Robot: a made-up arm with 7 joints. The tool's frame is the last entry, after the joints.
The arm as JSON. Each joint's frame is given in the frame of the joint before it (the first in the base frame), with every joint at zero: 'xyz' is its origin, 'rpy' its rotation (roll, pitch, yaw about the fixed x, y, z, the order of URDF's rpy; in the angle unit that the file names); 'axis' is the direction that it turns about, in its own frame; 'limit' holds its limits. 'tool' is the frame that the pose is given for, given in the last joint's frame.
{
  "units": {
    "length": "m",
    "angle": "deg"
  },
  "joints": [
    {
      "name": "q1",
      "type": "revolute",
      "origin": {
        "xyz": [
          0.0,
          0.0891,
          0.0
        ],
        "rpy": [
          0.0,
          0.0,
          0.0
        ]
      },
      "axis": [
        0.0,
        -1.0,
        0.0
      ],
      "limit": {
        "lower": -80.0,
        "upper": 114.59
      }
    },
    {
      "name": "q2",
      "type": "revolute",
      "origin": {
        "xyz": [
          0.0,
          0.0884,
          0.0
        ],
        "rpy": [
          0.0,
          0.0,
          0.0
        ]
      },
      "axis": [
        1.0,
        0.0,
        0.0
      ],
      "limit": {
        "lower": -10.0,
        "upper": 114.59
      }
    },
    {
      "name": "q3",
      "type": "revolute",
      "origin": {
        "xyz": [
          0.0,
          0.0,
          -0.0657
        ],
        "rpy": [
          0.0,
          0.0,
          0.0
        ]
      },
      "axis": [
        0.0,
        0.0,
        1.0
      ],
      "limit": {
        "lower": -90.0,
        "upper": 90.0
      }
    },
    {
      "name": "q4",
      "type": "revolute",
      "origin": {
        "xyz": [
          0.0,
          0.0,
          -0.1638
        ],
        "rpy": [
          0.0,
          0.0,
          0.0
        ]
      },
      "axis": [
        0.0,
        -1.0,
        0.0
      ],
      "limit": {
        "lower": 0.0,
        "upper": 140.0
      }
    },
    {
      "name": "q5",
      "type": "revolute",
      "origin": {
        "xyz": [
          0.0,
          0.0,
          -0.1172
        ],
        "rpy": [
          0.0,
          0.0,
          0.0
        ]
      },
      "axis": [
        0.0,
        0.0,
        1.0
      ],
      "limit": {
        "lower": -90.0,
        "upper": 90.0
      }
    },
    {
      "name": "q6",
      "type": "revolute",
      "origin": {
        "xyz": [
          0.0,
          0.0,
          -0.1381
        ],
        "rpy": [
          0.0,
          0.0,
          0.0
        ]
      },
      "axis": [
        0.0,
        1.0,
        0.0
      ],
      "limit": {
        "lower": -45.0,
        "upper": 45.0
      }
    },
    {
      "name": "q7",
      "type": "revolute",
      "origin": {
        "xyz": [
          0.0,
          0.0,
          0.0
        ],
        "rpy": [
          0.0,
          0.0,
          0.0
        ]
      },
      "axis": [
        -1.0,
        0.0,
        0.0
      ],
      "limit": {
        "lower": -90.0,
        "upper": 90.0
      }
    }
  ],
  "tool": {
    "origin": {
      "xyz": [
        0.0,
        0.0,
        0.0
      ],
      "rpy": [
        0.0,
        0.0,
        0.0
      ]
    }
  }
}
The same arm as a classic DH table. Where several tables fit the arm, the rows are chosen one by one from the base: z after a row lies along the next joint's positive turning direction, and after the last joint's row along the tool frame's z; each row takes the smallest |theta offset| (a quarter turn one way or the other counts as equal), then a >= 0, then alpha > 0; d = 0 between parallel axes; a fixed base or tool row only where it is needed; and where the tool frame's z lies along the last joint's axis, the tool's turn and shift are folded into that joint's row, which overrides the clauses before.
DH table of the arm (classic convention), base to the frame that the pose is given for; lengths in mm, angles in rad. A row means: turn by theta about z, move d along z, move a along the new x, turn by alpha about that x. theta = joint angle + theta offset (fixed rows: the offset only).
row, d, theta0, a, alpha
base (fixed), 0.0, 0.0000, 0.0, 1.5708
q1, -177.5, 1.5708, 0.0, 1.5708
q2, 0.0, 1.5708, 0.0, 1.5708
q3, -229.5, 1.5708, 0.0, 1.5708
q4, 0.0, 0.0000, 0.0, -1.5708
q5, -255.3, 0.0000, 0.0, -1.5708
q6, 0.0, -1.5708, 0.0, 1.5708
q7, 0.0, 1.5708, 0.0, 1.5708
tool (fixed), 0.0, -1.5708, 0.0, 0.0000
Joint limits (rad, base to tool): -1.3963..2.0000 -0.1745..2.0000 -1.5708..1.5708 0.0000..2.4435 -1.5708..1.5708 -0.7854..0.7854 -1.5708..1.5708

